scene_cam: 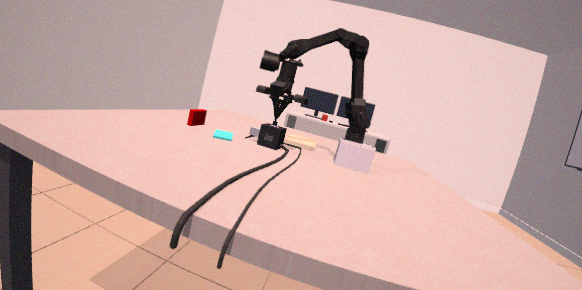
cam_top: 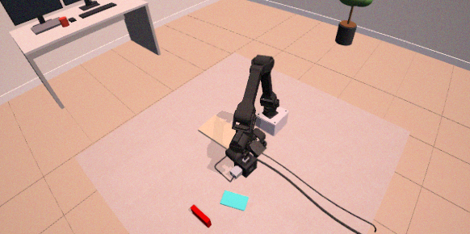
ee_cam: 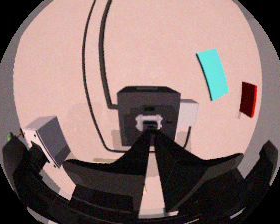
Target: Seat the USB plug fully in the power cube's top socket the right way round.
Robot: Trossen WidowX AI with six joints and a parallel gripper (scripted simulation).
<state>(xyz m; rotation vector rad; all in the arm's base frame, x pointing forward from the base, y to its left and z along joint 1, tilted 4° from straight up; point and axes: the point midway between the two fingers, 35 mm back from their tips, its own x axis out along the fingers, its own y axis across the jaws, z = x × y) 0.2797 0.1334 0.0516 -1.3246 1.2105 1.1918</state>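
Now: the USB plug 20 mm below my gripper tip. Round my gripper tip: cyan card 140 mm ahead, 100 mm below, 90 mm to the left; tan sheet 260 mm to the right, 100 mm below, 40 mm behind; red block 300 mm ahead, 80 mm below, 70 mm to the left.
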